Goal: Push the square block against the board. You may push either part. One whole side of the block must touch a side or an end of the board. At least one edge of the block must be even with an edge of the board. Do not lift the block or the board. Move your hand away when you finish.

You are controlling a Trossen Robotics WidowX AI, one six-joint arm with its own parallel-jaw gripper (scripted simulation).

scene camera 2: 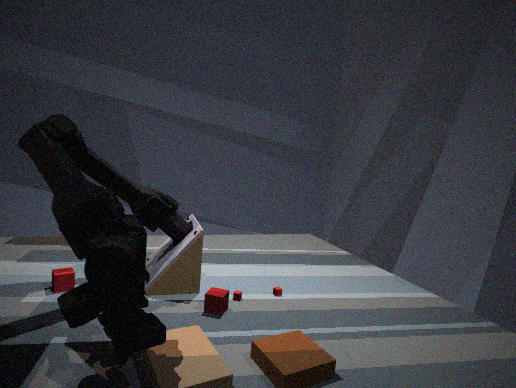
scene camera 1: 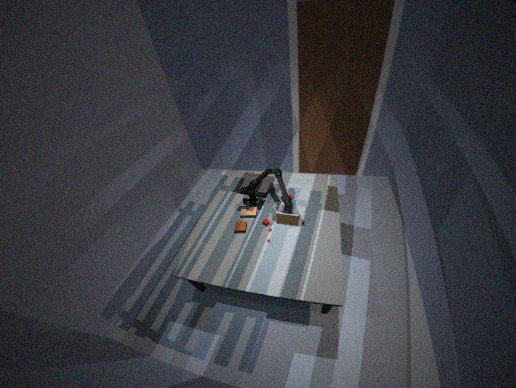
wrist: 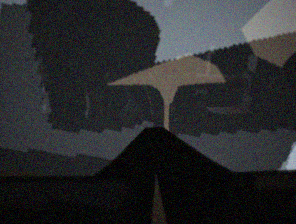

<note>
The gripper (scene camera 2: 121, 363) is shut and holds nothing.
The gripper shows as well in the wrist view (wrist: 153, 136).
</note>
